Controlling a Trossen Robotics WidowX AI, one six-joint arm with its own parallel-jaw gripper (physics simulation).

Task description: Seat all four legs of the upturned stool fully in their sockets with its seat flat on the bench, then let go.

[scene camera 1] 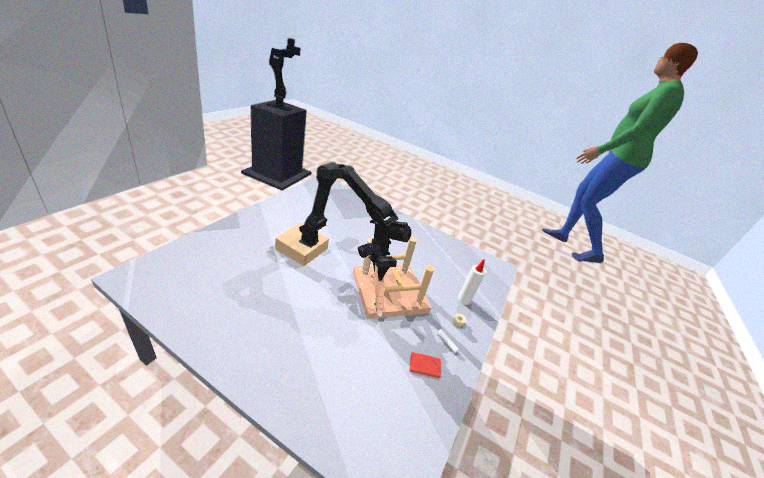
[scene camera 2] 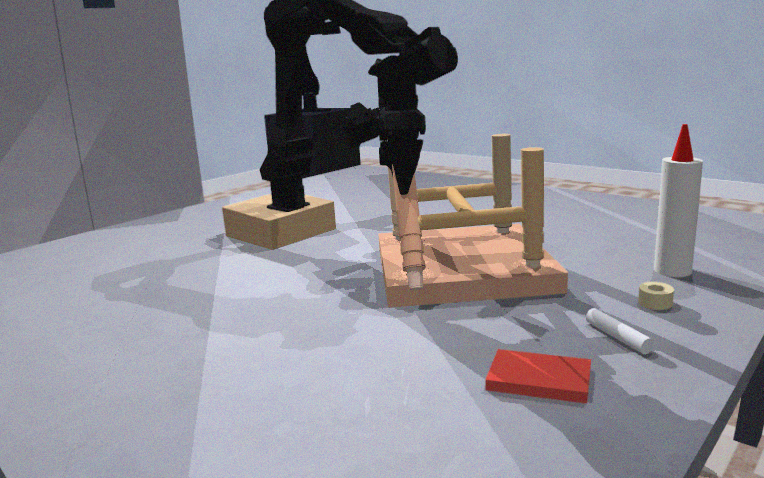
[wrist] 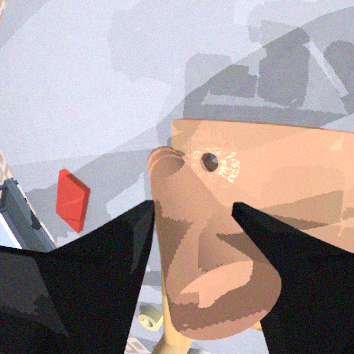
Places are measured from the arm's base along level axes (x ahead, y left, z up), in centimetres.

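Pixels of known places: gripper, fingertip midpoint: (scene camera 1: 378,278) (scene camera 2: 403,197) (wrist: 193,209); arm's base, link origin: (scene camera 1: 309,241) (scene camera 2: 288,206).
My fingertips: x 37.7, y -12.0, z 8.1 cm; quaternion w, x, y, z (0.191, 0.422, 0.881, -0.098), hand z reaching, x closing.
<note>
Ahead of a thing's pixels: the offset from my fingertips to its top centre. "spot": to the spot under its first point.
The upturned stool's seat (scene camera 1: 401,308) (scene camera 2: 478,290) (wrist: 305,150) lies flat on the bench. The near-left leg (scene camera 1: 379,302) (scene camera 2: 410,225) (wrist: 182,210) leans; its pale end pin is out of the socket, by the seat's front-left corner. The open socket (wrist: 210,162) shows beside its lower end in the wrist view. My gripper (scene camera 1: 382,271) (scene camera 2: 404,186) (wrist: 193,209) is shut on this leg's upper part. The near-right leg @(spot: dz -0.4, dx +16.1, dy +8.5 cm) (scene camera 1: 425,284) (scene camera 2: 532,202) and far-right leg @(spot: dz -0.6, dx +4.9, dy +22.4 cm) (scene camera 1: 410,254) (scene camera 2: 501,171) stand upright, with pale pins showing above the seat. The far-left leg @(spot: dz -8.3, dx -9.8, dy +10.7 cm) (scene camera 2: 395,225) is mostly hidden.
Rails link the legs. Right of the stool stand a white glue bottle @(dz +8.6, dx +32.8, dy +26.0 cm) (scene camera 1: 469,288) (scene camera 2: 677,219) and a tape ring @(dz -11.9, dx +33.4, dy +11.8 cm) (scene camera 2: 656,302). A white stick @(dz -12.2, dx +31.9, dy -0.8 cm) (scene camera 1: 448,341) (scene camera 2: 618,331) and red block @(dz -12.9, dx +27.5, dy -14.6 cm) (scene camera 1: 425,365) (scene camera 2: 539,376) (wrist: 72,201) lie nearer. A person (scene camera 1: 642,124) is beyond the bench.
</note>
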